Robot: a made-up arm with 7 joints.
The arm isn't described. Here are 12 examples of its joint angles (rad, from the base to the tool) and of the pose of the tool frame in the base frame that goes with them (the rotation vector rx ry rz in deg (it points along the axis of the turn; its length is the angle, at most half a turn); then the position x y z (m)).
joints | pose
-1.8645 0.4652 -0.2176 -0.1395 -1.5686 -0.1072 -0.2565 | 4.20 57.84 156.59 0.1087 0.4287 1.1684
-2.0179 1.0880 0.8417 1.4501 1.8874 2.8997 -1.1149 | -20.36 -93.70 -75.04 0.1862 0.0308 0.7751
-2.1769 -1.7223 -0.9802 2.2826 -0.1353 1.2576 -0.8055 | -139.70 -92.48 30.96 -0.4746 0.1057 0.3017
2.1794 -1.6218 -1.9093 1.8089 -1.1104 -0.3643 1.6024 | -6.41 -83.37 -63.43 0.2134 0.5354 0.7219
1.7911 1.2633 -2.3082 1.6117 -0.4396 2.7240 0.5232 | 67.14 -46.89 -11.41 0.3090 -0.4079 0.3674
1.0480 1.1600 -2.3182 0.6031 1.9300 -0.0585 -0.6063 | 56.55 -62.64 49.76 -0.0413 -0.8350 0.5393
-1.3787 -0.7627 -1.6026 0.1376 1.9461 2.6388 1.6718 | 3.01 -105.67 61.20 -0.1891 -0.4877 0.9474
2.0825 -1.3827 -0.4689 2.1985 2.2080 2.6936 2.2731 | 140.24 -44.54 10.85 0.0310 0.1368 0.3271
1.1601 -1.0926 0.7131 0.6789 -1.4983 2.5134 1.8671 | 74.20 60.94 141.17 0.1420 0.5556 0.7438
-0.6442 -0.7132 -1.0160 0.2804 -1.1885 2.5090 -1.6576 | 146.98 -29.24 12.17 0.3125 -0.3341 0.9232
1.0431 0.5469 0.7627 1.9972 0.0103 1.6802 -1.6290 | -74.74 -76.41 80.18 -0.1172 0.1848 0.9208
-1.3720 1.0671 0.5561 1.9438 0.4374 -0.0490 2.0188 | 119.29 -39.77 -89.78 0.1110 -0.0996 0.9146
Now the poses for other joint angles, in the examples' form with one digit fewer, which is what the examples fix.
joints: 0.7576 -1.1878 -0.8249 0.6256 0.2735 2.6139 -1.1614
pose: -65.5 -61.6 16.2 0.521 0.186 0.689
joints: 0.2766 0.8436 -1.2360 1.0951 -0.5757 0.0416 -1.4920
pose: -3.9 58.7 -14.9 -0.217 -0.602 0.982
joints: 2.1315 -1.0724 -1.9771 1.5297 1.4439 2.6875 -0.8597
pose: 4.5 -76.8 0.8 0.154 0.257 0.792
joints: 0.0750 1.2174 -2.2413 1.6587 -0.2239 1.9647 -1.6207
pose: 9.8 39.6 -91.8 -0.456 -0.387 0.413
